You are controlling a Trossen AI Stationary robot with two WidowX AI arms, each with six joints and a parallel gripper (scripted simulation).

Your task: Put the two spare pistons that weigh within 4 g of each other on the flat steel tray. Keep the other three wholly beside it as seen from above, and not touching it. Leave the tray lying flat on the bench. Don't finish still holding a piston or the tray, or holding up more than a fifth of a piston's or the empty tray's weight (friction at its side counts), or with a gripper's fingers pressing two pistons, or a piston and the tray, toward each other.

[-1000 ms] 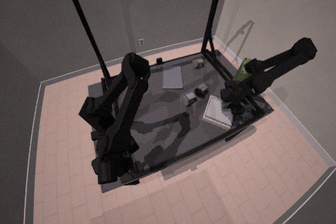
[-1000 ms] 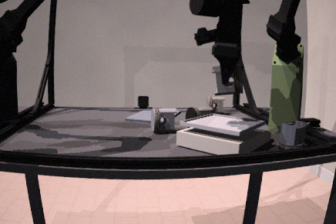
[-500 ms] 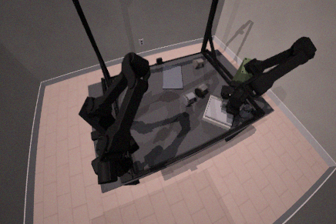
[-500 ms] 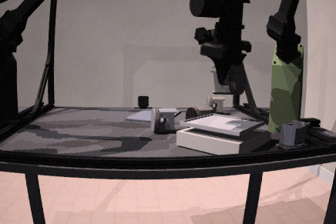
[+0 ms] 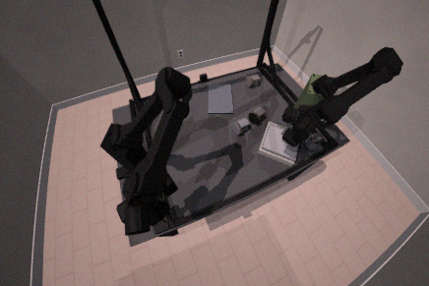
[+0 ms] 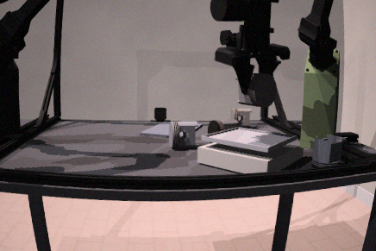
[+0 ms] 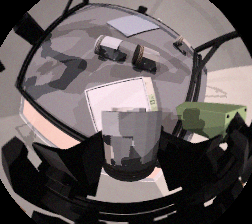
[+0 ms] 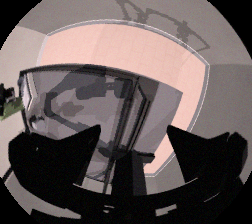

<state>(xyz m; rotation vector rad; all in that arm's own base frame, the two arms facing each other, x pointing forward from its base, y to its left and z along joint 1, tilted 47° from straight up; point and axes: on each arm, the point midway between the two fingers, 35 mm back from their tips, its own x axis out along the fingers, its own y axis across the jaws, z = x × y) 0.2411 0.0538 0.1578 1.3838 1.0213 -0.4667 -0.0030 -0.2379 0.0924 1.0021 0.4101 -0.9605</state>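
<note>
Right now the white scale pan is 150 mm below my left hand and 10 mm behind it. From my left hand the other things lie so: flat grey steel tray (420 mm behind, 200 mm below, 170 mm to the right); then piston (470 mm behind, 160 mm below, 70 mm to the left).
</note>
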